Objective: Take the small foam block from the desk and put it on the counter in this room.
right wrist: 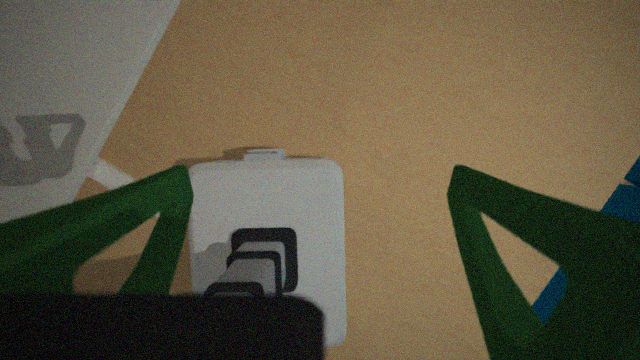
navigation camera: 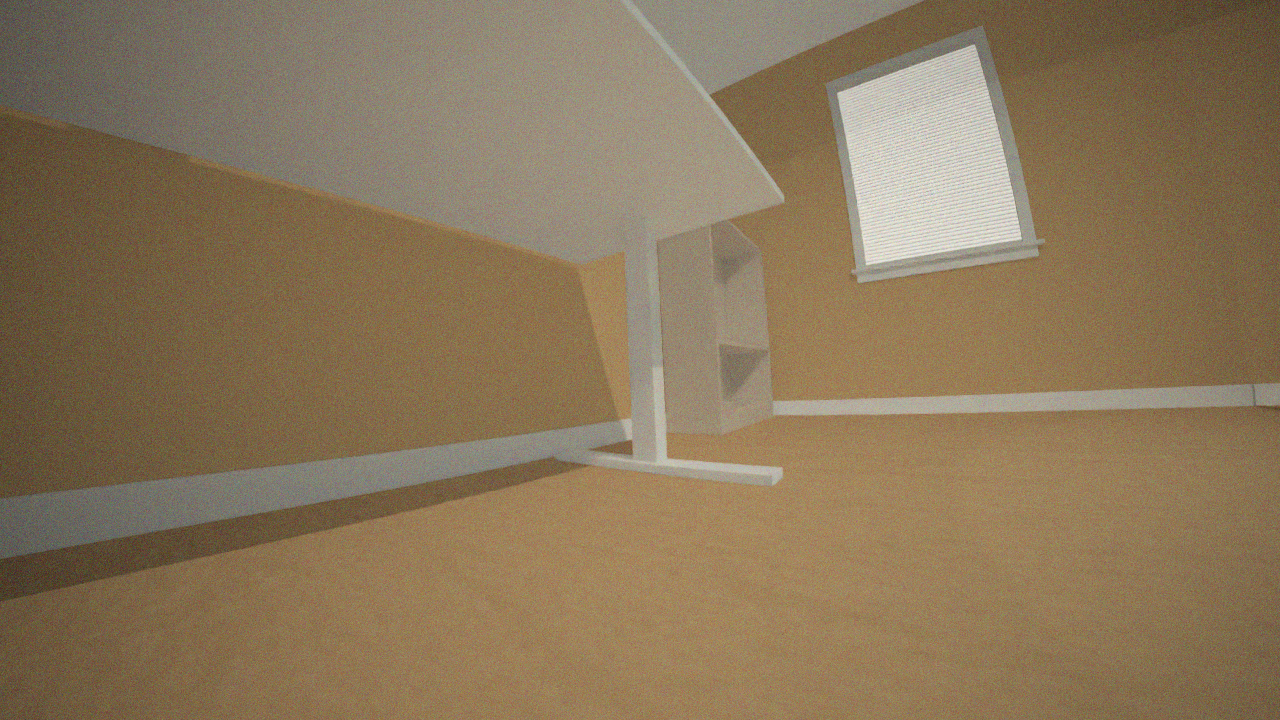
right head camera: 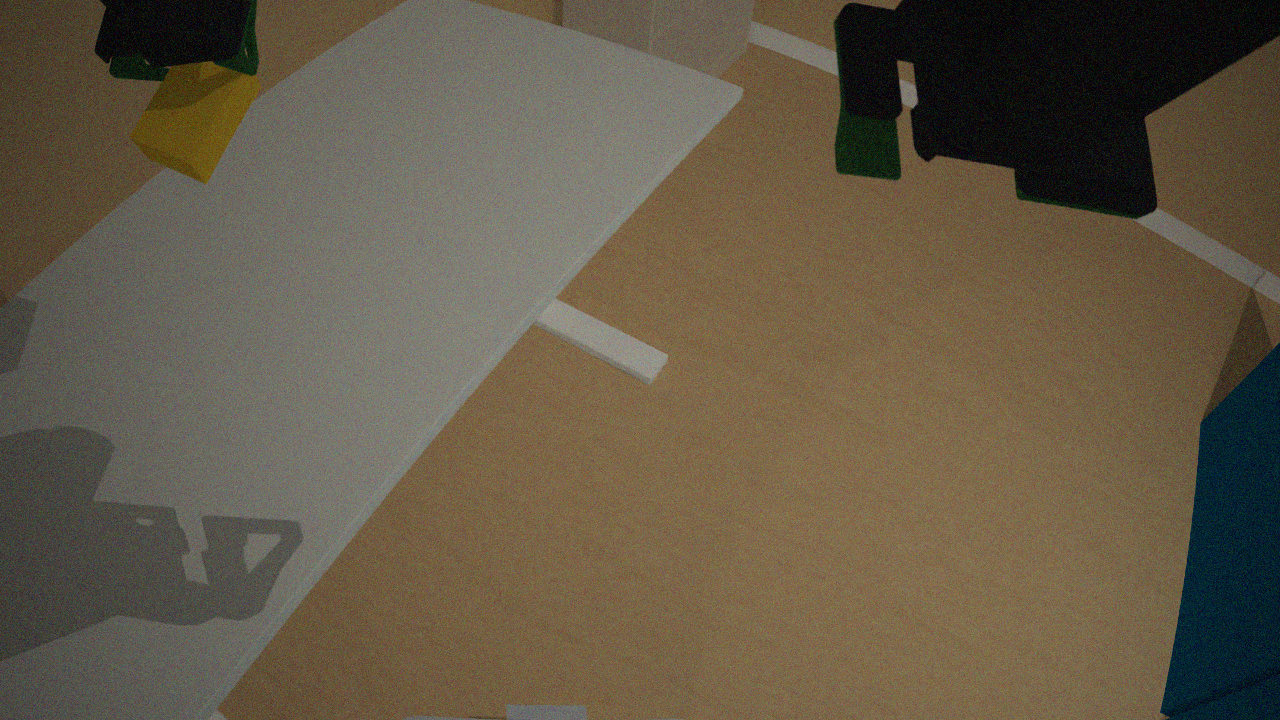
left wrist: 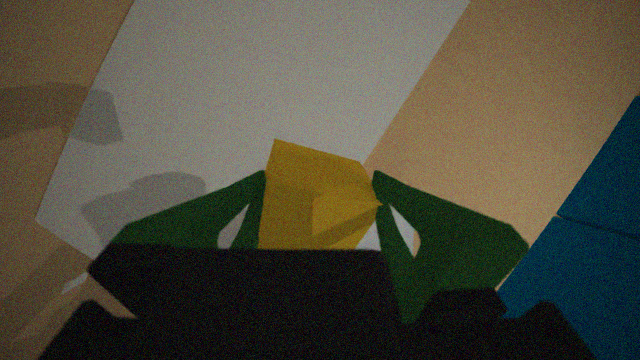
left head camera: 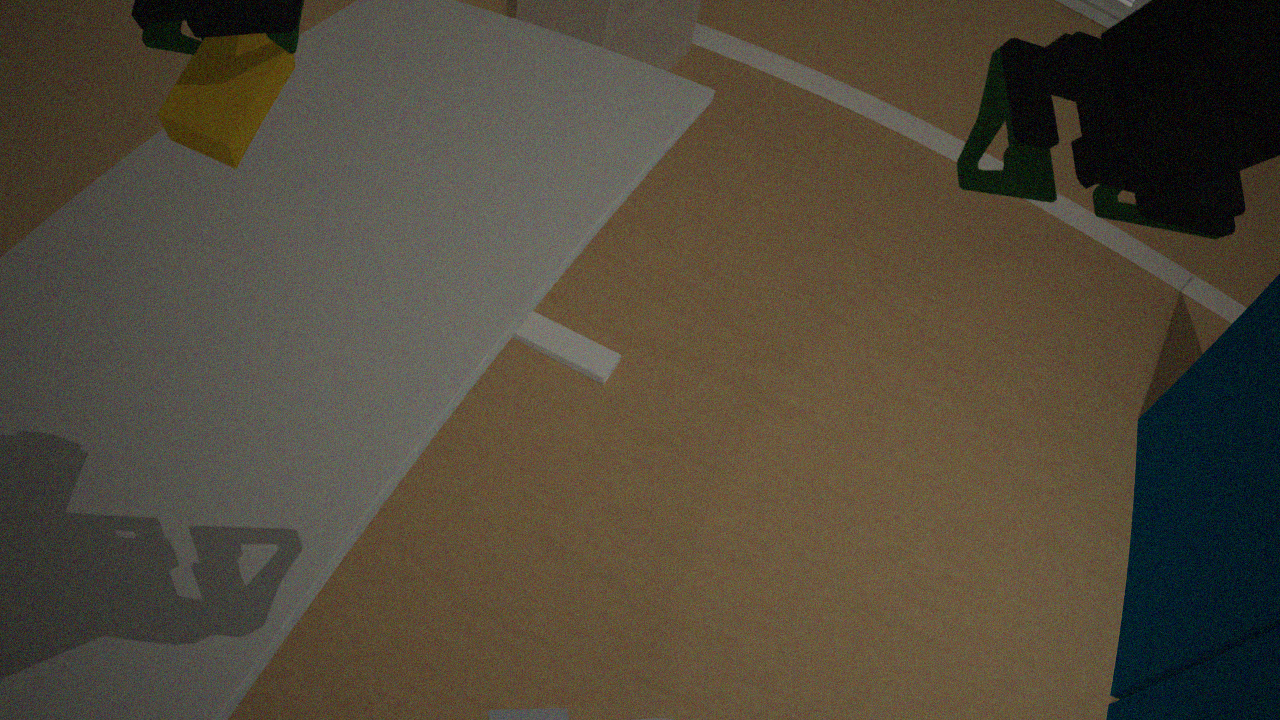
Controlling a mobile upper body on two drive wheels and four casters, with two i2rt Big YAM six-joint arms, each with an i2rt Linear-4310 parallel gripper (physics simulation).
The left gripper shows in the right head camera view (219, 72), in the left wrist view (319, 179) and in the left head camera view (253, 48); in the right wrist view it is out of frame, in the navigation camera view it is out of frame. The right gripper shows in the right wrist view (320, 180), in the right head camera view and in the left head camera view; in the navigation camera view it is out of frame, in the left wrist view it is out of frame. A yellow foam block shows in the right head camera view (189, 122), in the left wrist view (313, 200) and in the left head camera view (217, 105); in the right wrist view it is out of frame, in the navigation camera view it is out of frame. One and the same spot on a white desk: (right wrist: 74, 74) is (right head camera: 304, 464). The same spot on the right gripper: (left head camera: 1022, 77) is (right head camera: 857, 44).
